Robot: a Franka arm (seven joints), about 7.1 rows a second.
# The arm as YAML. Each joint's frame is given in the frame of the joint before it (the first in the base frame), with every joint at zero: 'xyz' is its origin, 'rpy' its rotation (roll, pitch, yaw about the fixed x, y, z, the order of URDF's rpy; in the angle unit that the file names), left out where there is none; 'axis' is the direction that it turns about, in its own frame. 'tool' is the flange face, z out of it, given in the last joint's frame.
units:
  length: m
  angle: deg
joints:
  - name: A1
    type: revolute
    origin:
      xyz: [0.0, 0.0, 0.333]
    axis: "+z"
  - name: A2
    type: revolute
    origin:
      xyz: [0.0, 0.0, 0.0]
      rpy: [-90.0, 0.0, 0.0]
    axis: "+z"
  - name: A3
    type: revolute
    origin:
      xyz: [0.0, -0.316, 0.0]
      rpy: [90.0, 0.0, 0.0]
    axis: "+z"
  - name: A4
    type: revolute
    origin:
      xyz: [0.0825, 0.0, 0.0]
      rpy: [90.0, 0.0, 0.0]
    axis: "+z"
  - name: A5
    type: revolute
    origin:
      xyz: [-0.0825, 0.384, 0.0]
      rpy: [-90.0, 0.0, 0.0]
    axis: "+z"
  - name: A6
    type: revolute
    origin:
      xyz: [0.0, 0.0, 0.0]
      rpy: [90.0, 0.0, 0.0]
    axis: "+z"
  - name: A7
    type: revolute
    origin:
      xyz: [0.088, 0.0, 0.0]
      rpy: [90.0, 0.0, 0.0]
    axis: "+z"
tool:
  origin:
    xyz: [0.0, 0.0, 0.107]
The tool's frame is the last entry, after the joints.
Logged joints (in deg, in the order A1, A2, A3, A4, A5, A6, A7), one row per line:
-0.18 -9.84 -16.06 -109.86 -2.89 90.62 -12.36
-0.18 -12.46 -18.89 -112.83 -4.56 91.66 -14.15
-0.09 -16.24 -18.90 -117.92 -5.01 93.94 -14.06
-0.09 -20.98 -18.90 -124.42 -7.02 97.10 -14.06
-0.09 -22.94 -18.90 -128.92 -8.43 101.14 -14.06
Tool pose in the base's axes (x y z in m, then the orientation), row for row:
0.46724 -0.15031 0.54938 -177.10 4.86 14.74
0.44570 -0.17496 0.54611 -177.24 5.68 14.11
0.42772 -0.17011 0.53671 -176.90 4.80 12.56
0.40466 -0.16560 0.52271 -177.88 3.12 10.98
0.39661 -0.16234 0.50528 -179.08 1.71 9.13
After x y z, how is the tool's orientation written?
As a rotation vector, in degrees.
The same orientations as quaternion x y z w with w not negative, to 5 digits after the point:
-0.99599 0.02733 0.08290 0.01938
-0.99617 0.03192 0.07930 0.01840
-0.99687 0.02705 0.07078 0.02260
-0.99783 0.01750 0.06159 0.01531
-0.99864 0.00954 0.05091 0.00593

